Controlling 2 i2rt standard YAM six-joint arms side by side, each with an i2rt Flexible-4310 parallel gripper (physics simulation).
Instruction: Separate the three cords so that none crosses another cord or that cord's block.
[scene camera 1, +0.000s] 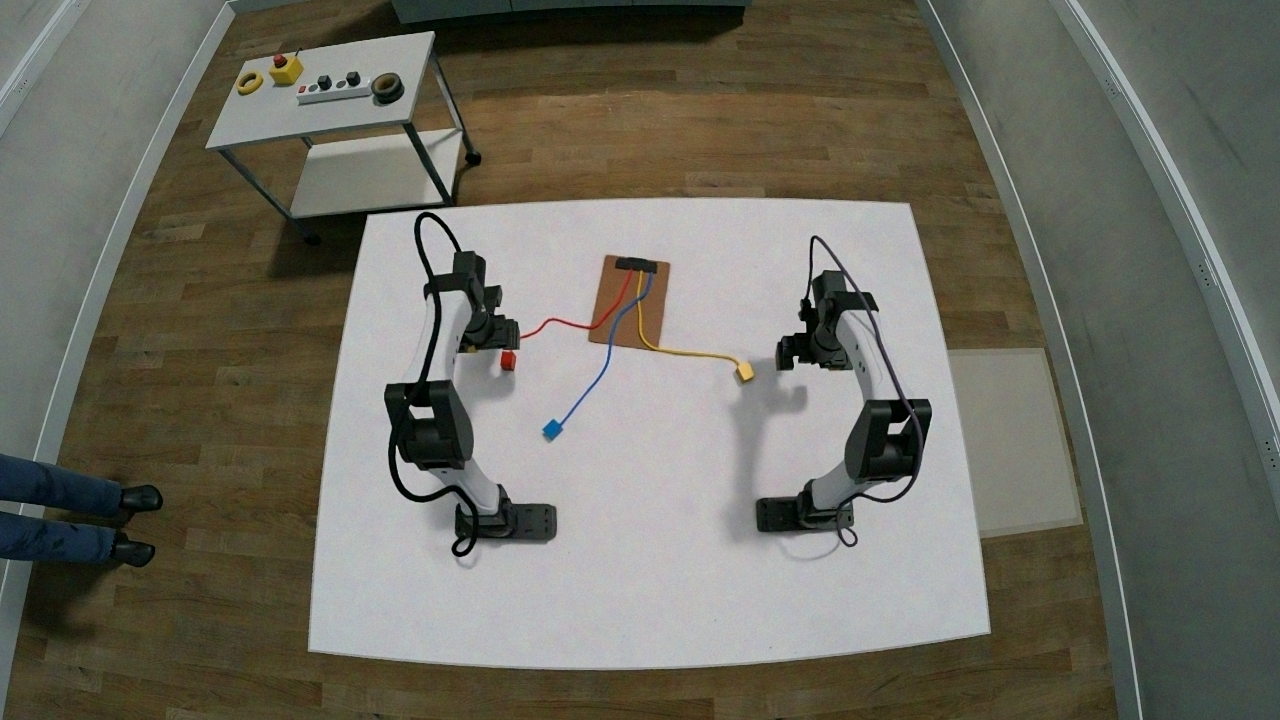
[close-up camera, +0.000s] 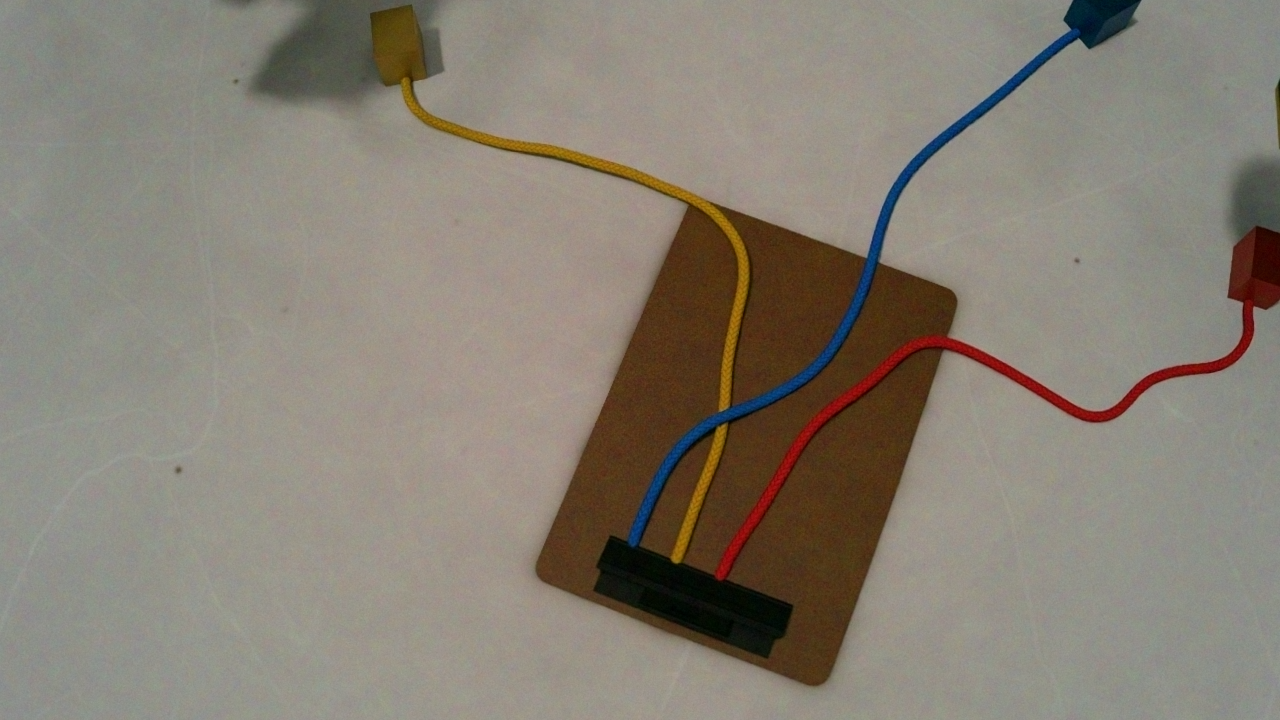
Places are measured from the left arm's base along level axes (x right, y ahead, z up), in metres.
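Pixels of known places: left gripper, between the fingertips: (scene camera 1: 494, 348); right gripper, between the fingertips: (scene camera 1: 806, 368); left arm's base, origin of its link: (scene camera 1: 503, 521); right arm's base, origin of its link: (scene camera 1: 806, 512).
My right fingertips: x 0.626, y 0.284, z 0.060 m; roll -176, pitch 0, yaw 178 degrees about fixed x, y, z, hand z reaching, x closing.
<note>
Ahead of a thing's pixels: the offset from my right fingertips to its top centre. "pt": to the spot under its first point. Level surfaces: height alone.
In the close-up view the blue cord @(pt dy +0.088, dx -0.409, dz -0.103 m) (close-up camera: 881, 228) (scene camera 1: 608, 358) lies over the yellow cord (close-up camera: 735, 322) (scene camera 1: 689, 352) on the brown board @(dy +0.214, dx -0.359, dz -0.095 m) (close-up camera: 644, 358) (scene camera 1: 610, 286). The red cord (close-up camera: 792, 456) (scene camera 1: 568, 321) runs beside the blue cord without crossing it. The blue block @(dy -0.090, dx -0.532, dz -0.078 m) (scene camera 1: 552, 429) (close-up camera: 1100, 17), yellow block @(dy +0.024, dx -0.111, dz -0.078 m) (scene camera 1: 744, 371) (close-up camera: 397, 44) and red block @(dy +0.068, dx -0.637, dz -0.078 m) (scene camera 1: 508, 360) (close-up camera: 1254, 268) lie apart on the table. My left gripper (scene camera 1: 489, 347) appears open just above and beside the red block, not holding it. My right gripper (scene camera 1: 812, 361) appears open and empty, right of the yellow block. Its fingertips are small in view.
A black holder @(pt dy +0.307, dx -0.343, dz -0.100 m) (close-up camera: 693, 595) (scene camera 1: 636, 265) fixes the cord ends at one end of the board. The white table @(dz -0.110 m) (scene camera 1: 644, 582) carries both arms. A trolley (scene camera 1: 358, 120) stands behind its left side. A person's legs (scene camera 1: 62, 492) show at the left.
</note>
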